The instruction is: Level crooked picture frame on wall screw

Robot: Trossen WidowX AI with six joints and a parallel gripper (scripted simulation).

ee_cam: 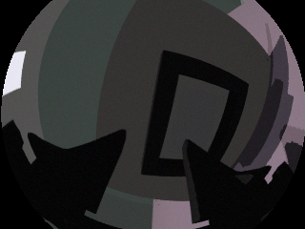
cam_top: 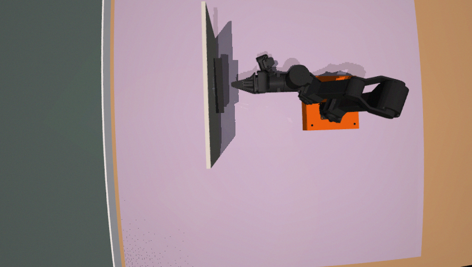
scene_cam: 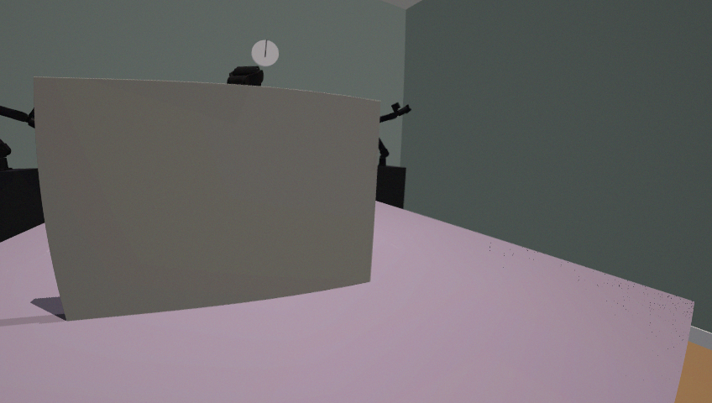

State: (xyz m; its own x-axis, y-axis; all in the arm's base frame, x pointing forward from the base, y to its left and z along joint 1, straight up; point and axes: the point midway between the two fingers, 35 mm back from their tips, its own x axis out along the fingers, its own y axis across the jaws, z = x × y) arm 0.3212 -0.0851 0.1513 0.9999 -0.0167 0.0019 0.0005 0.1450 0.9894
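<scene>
The picture frame lies 60 mm below my gripper tip, 50 mm ahead of it and 10 mm to the right of it. Also, from my gripper tip: wall panel (70 mm below, 60 mm ahead, 10 mm to the left).
</scene>
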